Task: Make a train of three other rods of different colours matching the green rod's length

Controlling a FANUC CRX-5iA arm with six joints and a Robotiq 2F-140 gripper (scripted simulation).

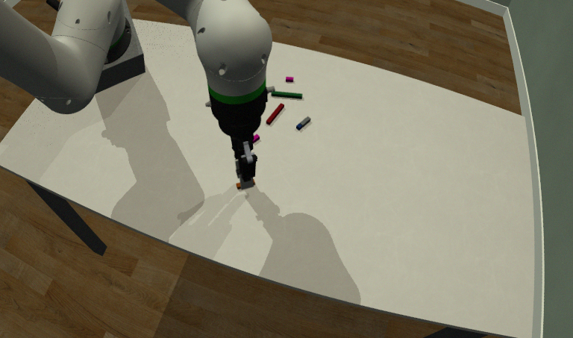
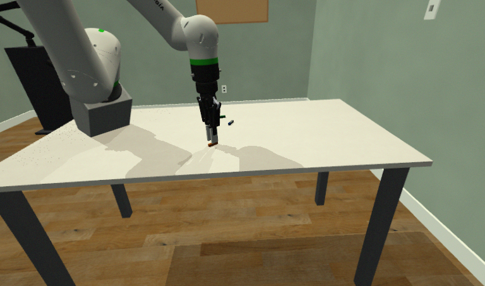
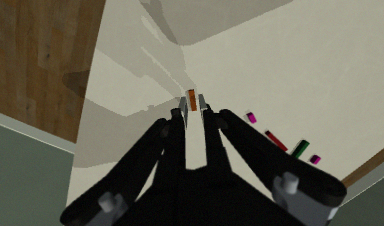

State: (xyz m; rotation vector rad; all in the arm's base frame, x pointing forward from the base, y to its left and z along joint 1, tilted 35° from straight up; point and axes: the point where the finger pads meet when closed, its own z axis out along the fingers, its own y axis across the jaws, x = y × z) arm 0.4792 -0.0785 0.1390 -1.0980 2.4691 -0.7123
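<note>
The orange rod lies 50 mm below my hand. Also, from my hand: grey rod 50 mm ahead, 220 mm to the left, 50 mm below; then red rod 20 mm behind, 210 mm to the left, 50 mm below; then small blue rod 50 mm ahead, 200 mm to the left, 50 mm below.
</note>
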